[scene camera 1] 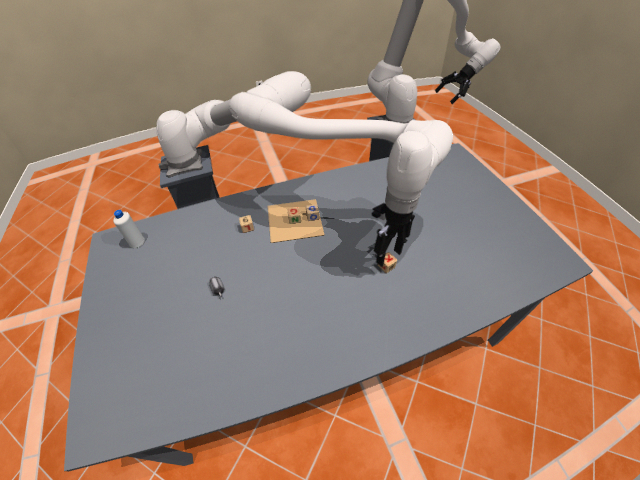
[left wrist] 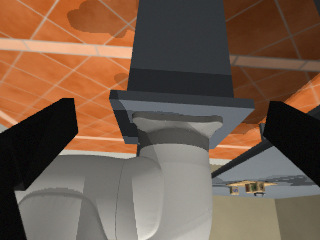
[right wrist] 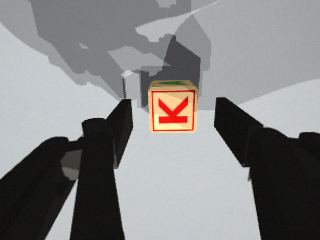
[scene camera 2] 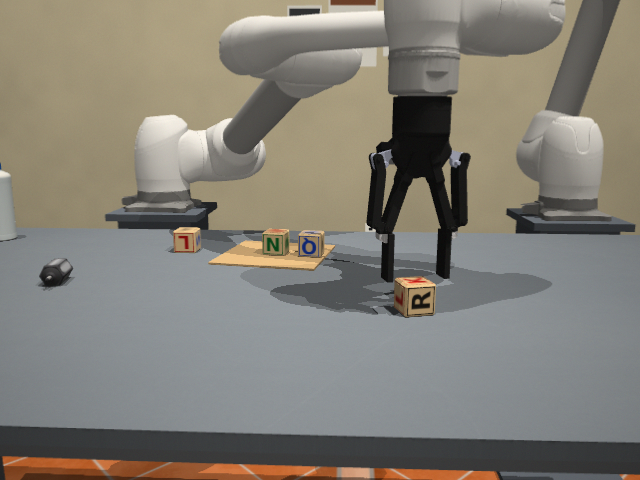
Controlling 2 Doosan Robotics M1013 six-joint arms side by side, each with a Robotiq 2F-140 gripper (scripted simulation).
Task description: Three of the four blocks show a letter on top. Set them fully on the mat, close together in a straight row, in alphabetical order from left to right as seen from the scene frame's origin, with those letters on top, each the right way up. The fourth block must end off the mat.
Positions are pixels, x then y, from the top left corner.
right gripper: scene camera 1; right wrist 173,112; scene camera 2; not seen in the left wrist view (out of frame)
same spot on right gripper: (scene camera 1: 384,237) = (scene camera 2: 381,167)
